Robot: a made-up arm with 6 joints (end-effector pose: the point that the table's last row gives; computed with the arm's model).
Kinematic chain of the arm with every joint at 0, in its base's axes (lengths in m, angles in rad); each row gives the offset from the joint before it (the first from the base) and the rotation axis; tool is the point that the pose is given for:
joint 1: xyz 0 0 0.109 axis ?
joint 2: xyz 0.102 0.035 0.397 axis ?
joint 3: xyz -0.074 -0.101 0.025 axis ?
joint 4: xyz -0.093 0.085 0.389 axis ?
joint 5: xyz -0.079 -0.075 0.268 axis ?
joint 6: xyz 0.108 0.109 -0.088 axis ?
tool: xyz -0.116 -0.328 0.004
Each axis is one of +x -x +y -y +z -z.
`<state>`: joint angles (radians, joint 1 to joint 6).
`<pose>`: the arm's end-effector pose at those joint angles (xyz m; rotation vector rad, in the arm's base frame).
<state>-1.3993 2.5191 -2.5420 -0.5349 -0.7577 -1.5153</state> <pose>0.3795 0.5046 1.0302 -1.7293 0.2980 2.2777</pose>
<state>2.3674 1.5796 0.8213 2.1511 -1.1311 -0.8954</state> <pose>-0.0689 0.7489 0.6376 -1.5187 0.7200 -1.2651</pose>
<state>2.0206 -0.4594 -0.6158 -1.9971 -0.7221 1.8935</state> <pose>-0.3817 -0.2278 0.7737 2.4346 0.8510 -0.2525</pose>
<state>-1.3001 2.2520 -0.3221 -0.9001 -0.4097 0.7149</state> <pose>-0.2965 0.3994 0.3465 -2.5215 0.8382 0.4542</pose>
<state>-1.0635 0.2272 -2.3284 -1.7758 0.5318 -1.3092</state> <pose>0.0640 0.6340 -0.0655 -1.0630 1.0237 2.6330</pose>
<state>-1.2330 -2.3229 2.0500 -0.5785 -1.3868 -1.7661</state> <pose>-0.0158 -0.6581 0.7734 -1.6360 -1.5442 1.0893</pose>
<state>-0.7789 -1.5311 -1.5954 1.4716 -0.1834 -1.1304</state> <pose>-0.5679 0.6163 0.5806 2.2072 0.2961 -1.7609</pose>
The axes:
joint 1: +z
joint 2: +x
joint 3: +y
joint 4: +z
joint 5: -y
joint 6: +x

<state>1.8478 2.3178 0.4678 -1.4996 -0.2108 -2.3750</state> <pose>0.3194 0.6539 0.1073 0.9256 -0.3031 -2.7708</pose>
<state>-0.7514 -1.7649 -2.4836 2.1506 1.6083 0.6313</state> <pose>-0.6185 -0.1208 0.3293 -0.0938 -1.8255 -2.2889</pose>
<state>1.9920 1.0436 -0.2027 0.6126 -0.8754 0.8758</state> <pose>0.5891 -0.0946 0.4004 0.3157 2.0643 2.0394</pose>
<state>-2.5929 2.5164 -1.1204 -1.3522 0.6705 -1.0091</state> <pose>0.6067 0.5651 0.4906 -2.0463 0.5724 0.9664</pose>
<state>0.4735 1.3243 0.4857 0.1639 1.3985 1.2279</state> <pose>0.6246 -0.1257 0.5687 2.6898 -0.6298 0.2037</pose>
